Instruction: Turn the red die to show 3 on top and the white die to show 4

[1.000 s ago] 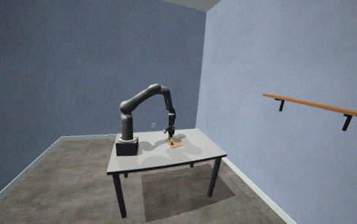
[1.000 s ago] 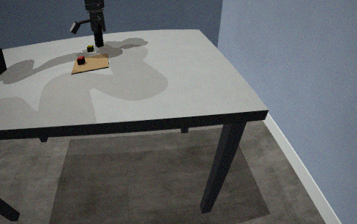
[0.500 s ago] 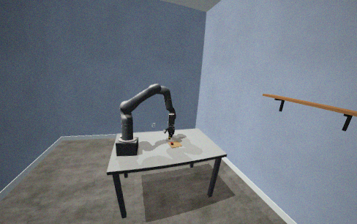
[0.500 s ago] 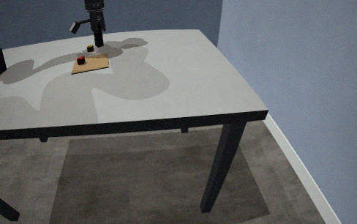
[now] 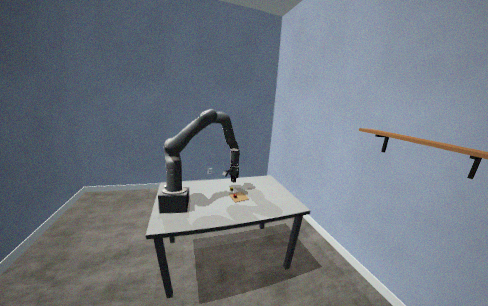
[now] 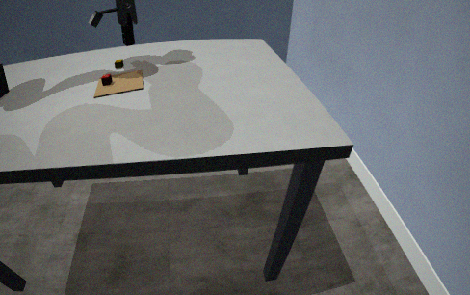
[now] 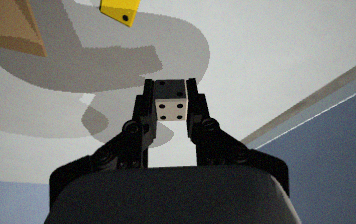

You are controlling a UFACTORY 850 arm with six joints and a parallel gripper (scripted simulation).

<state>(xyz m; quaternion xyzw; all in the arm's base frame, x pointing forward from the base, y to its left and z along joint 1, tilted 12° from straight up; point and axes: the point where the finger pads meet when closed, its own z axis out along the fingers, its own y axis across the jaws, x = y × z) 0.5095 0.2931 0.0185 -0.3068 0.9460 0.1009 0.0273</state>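
Now: the tan mat 19 cm to the right of my hand, 8 cm below it and 3 cm ahead of it. From my hand the other things lie so: white die 1 cm below; then red die 20 cm to the right, 7 cm below; then yellow die 7 cm below, 6 cm to the right, 2 cm behind.
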